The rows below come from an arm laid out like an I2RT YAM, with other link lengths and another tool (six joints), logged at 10 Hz.
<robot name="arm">
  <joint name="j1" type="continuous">
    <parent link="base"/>
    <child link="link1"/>
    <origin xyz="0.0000 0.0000 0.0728"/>
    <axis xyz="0 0 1"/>
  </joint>
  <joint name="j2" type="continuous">
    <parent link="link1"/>
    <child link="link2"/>
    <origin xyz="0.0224 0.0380 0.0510"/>
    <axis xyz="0 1 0"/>
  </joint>
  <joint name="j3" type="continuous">
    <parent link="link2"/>
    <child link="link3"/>
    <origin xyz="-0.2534 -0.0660 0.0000"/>
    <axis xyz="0 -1 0"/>
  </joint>
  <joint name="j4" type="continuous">
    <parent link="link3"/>
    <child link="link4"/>
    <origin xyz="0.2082 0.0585 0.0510"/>
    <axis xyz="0 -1 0"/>
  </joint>
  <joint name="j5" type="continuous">
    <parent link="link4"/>
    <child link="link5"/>
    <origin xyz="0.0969 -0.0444 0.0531"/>
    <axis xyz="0 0 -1"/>
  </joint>
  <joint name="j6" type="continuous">
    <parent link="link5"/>
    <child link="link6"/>
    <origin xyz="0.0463 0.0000 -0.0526"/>
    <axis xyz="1 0 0"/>
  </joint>
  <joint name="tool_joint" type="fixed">
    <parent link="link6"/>
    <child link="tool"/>
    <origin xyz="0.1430 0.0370 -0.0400" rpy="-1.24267 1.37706 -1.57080"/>
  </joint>
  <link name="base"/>
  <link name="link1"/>
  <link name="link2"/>
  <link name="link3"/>
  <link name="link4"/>
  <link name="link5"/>
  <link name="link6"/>
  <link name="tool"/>
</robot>
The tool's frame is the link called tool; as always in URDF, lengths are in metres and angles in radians. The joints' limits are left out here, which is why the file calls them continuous.
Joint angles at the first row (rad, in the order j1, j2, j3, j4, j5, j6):
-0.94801 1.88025 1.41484 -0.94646 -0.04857 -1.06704
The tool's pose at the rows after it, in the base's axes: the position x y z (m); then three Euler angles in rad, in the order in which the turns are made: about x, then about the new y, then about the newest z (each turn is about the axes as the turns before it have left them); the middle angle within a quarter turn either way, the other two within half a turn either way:
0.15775, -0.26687, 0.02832, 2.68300, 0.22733, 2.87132
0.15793, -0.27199, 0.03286, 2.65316, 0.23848, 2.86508
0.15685, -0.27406, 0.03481, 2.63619, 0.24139, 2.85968
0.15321, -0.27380, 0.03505, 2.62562, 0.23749, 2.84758
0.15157, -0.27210, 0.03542, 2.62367, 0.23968, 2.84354
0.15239, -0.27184, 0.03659, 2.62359, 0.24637, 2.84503
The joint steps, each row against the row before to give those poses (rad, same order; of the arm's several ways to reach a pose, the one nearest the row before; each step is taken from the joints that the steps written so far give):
0.00001 -0.01604 -0.01197 0.02615 0.02408 -0.02143
-0.00087 -0.02070 -0.00806 0.01667 0.00987 -0.01364
0.00011 -0.01426 -0.01141 0.01194 0.00900 -0.00810
0.00072 -0.01583 -0.02135 0.01111 0.01306 -0.01099
0.00005 -0.01226 -0.01437 0.00448 0.00062 -0.00473
-0.00078 -0.00411 0.00056 -0.00108 -0.00599 -0.00144

